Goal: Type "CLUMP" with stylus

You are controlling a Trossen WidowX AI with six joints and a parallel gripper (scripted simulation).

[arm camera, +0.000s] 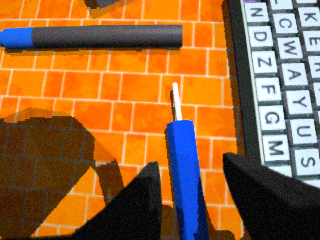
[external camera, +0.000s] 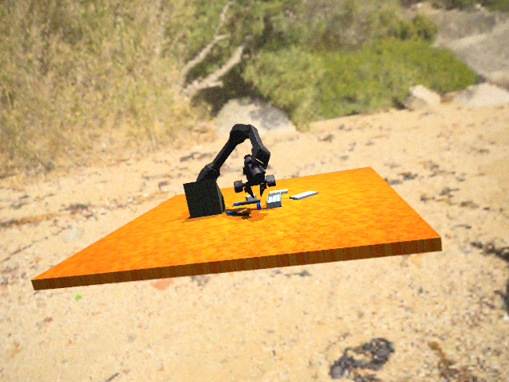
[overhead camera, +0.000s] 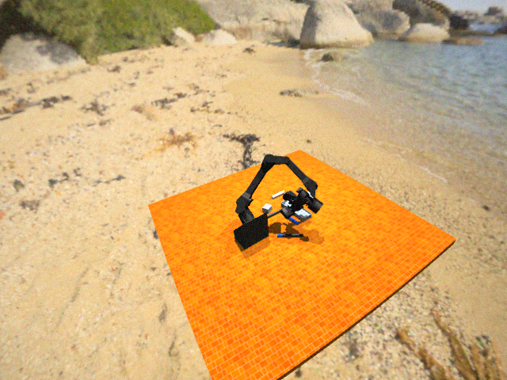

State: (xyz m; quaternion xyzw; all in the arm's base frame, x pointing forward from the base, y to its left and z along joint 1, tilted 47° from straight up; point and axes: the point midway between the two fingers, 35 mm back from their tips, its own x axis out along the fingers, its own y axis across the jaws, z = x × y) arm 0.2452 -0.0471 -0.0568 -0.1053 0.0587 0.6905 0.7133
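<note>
Now: gripper tip 10 mm to the right of the blue stylus and 40 mm above it. Also, from my gripper tip: small grey block 40 mm behind, 150 mm to the left, 30 mm below.
</note>
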